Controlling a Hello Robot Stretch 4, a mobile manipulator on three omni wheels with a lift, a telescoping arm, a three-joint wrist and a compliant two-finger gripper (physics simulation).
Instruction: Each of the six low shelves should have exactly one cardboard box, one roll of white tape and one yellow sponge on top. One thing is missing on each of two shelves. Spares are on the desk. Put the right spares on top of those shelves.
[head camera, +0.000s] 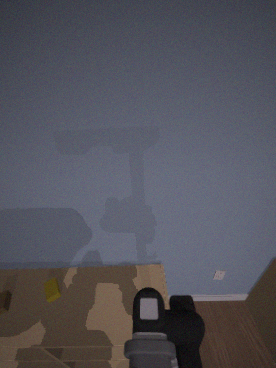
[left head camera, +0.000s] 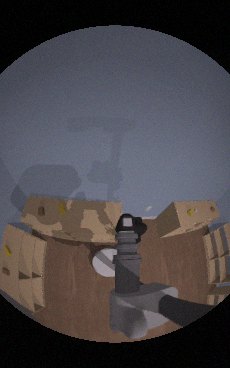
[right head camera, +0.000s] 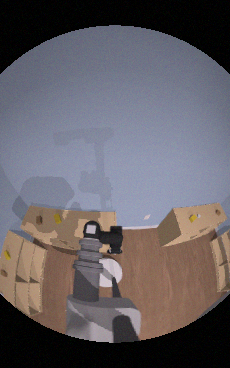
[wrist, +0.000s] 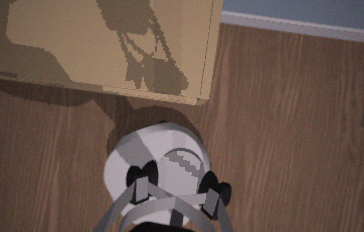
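Observation:
In the wrist view my gripper (wrist: 179, 179) is shut on a roll of white tape (wrist: 181, 171), seen face-on between the two black fingertips and hard to tell from the white base below. The gripper (right head camera: 114, 251) is small in the right head view. The low shelf ahead (head camera: 104, 307) (left head camera: 107, 217) (right head camera: 109, 220) (wrist: 45, 30) has a yellow sponge (head camera: 52, 290) (left head camera: 62, 209) (right head camera: 58, 218) and a cardboard box (head camera: 5, 301) (left head camera: 41, 211) (right head camera: 39, 219) on top. No tape shows on its visible top. The gripper is near its right front corner, with its shadow on the top.
Another shelf (left head camera: 170, 220) (right head camera: 170, 227) stands to the right, with a sponge (left head camera: 191, 212) (right head camera: 193, 218), tape (right head camera: 198, 216) and box (left head camera: 212, 208) (right head camera: 217, 212). A shelf (left head camera: 35, 255) (right head camera: 35, 250) stands left. My white base (left head camera: 105, 263) (right head camera: 112, 272) (wrist: 120, 172) is below the gripper. The wall is behind.

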